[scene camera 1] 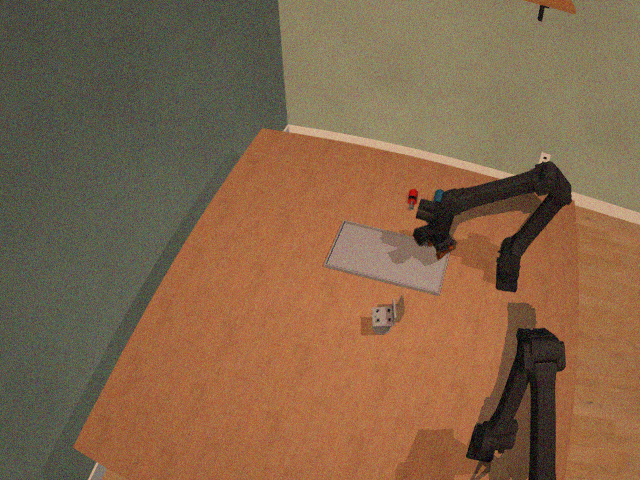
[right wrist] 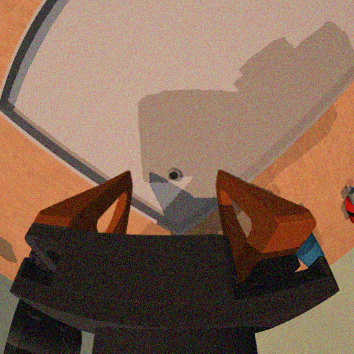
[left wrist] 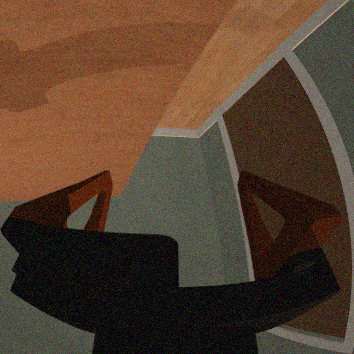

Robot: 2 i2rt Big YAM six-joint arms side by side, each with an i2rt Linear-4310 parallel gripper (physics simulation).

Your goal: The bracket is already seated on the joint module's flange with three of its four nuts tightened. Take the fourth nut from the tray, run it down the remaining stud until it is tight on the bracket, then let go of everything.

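Frame: origin at the left arm's base, x ahead, y left, z up, level; millimetres.
Seen in the pictures: left gripper, between the fingertips: (left wrist: 174,177); right gripper, between the fingertips: (scene camera 1: 434,252) (right wrist: 173,177); left arm's base, origin of its link: (scene camera 1: 482,443); right arm's base, origin of its link: (scene camera 1: 506,278).
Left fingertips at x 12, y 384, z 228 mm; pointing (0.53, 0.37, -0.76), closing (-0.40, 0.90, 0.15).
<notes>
Offsets run from my left fingertips to a thing's top centre. Level surfaces: height alone.
The nut {dx +327, dy -1054, dz -219 mm} (right wrist: 174,174) is a small dark ring on the tray {dx +487, dy -992, dz -212 mm} (scene camera 1: 356,250) (right wrist: 90,75), near one tray corner in the right wrist view. My right gripper (right wrist: 173,177) (scene camera 1: 444,252) is partly open and empty above that end of the tray; the nut shows between its fingertips in the image. The bracket (scene camera 1: 394,310) shows an upright plate beside the small grey joint module {dx +433, dy -709, dz -154 mm} (scene camera 1: 381,329). Four dark spots show on its top face; which stud is bare is too small to tell. My left gripper (left wrist: 174,177) (scene camera 1: 481,469) is open and empty, away from the tray and module.
A red-handled tool {dx +477, dy -1288, dz -194 mm} (scene camera 1: 412,197) (right wrist: 351,206) and a blue object {dx +373, dy -1258, dz -187 mm} (scene camera 1: 438,195) (right wrist: 310,250) lie beyond the tray, close to the right arm. The joint module stands on the table {dz -228 mm} (scene camera 1: 232,310) between the tray and the left arm's side. Walls border the table.
</notes>
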